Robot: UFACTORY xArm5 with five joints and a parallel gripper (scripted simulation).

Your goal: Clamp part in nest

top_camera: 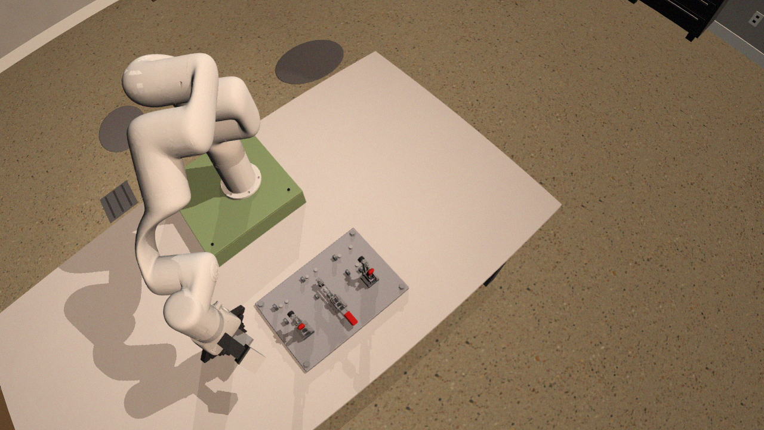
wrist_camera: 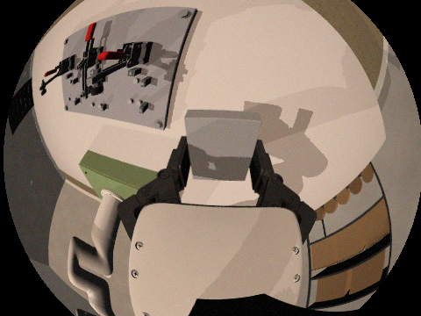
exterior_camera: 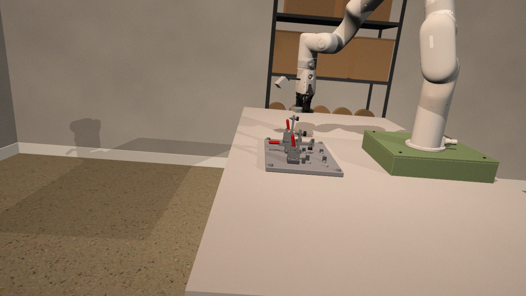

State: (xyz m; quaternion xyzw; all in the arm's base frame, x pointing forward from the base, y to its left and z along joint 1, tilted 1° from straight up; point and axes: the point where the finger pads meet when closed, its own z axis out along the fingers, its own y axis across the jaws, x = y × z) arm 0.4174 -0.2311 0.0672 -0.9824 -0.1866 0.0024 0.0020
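Now: the grey block 1 cm below my hand. Also, from my hand: grey fixture plate: 26 cm to the left, 13 cm below, 1 cm ahead.
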